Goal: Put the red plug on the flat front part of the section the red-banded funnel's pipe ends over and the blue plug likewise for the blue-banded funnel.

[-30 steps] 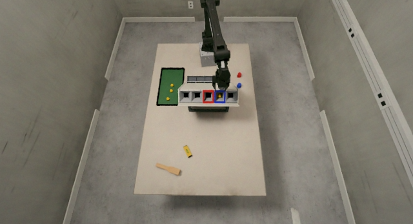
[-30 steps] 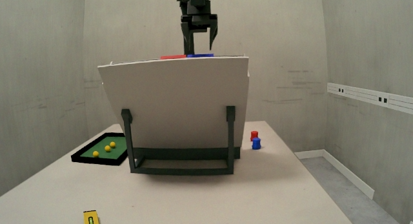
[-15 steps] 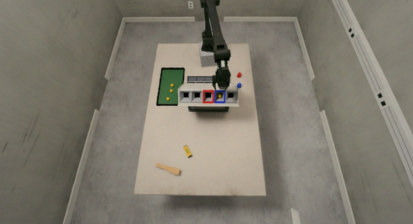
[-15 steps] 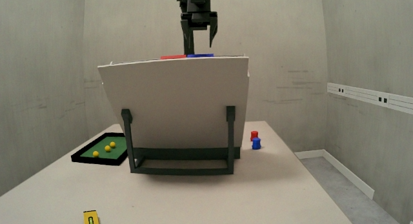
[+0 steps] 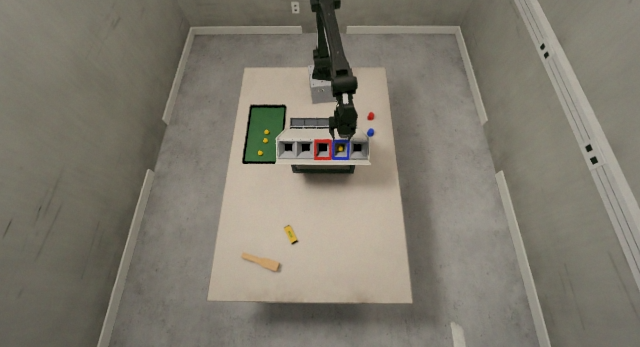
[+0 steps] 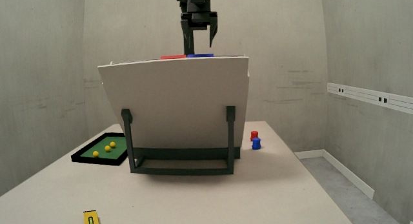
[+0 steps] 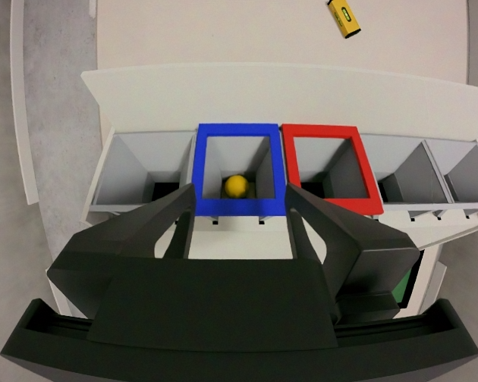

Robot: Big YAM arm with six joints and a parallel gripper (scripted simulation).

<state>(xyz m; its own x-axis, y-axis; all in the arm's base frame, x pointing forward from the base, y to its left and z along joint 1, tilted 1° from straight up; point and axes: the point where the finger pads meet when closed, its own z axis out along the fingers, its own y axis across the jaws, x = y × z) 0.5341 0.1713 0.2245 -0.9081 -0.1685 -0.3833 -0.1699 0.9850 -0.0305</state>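
The blue band is 1 cm ahead of my hand and 6 cm below it. The rest, counted from my hand: blue plug 29 cm behind, 15 cm to the left, 36 cm below; cover 12 cm behind, 10 cm to the right, 17 cm below; red band 3 cm ahead, 7 cm to the right, 6 cm below.
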